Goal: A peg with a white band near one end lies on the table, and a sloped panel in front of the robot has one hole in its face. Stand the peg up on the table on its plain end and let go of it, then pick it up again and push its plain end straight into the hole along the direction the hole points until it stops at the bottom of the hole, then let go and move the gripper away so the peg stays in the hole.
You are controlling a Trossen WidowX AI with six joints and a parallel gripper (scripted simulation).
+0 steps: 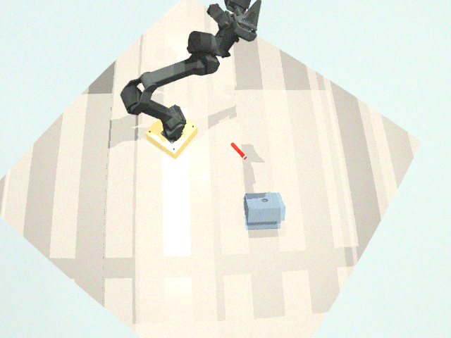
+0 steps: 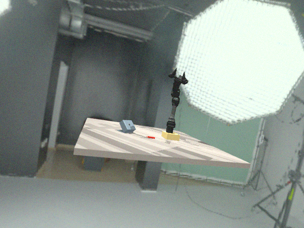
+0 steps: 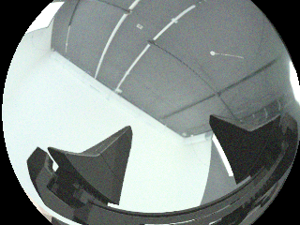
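Now: the red peg 650 mm below my gripper tip, 140 mm ahead of it and 120 mm to the right of it. The rest, counted from my gripper tip: sloped panel 600 mm below, 350 mm ahead, 240 mm to the right.
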